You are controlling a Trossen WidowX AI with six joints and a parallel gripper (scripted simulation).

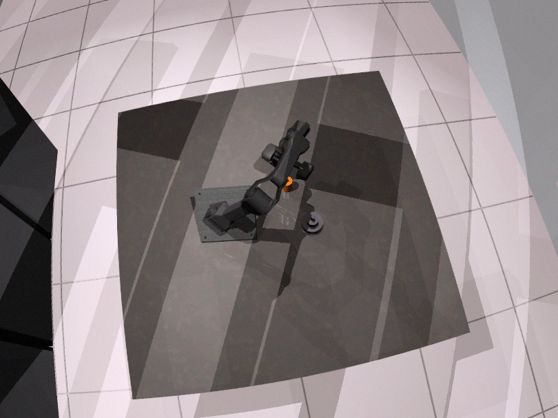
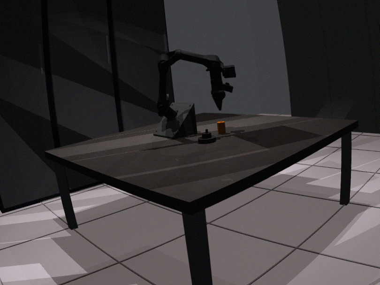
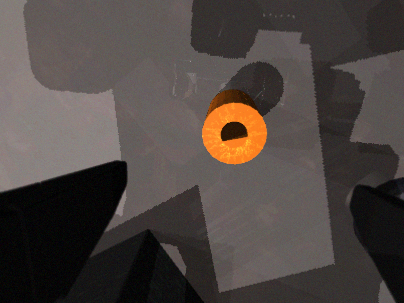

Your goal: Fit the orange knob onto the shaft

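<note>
Right now my gripper tip is 10 cm above the orange knob. Also, from my gripper tip: pedestal 6 cm ahead, 17 cm to the right, 10 cm below.
</note>
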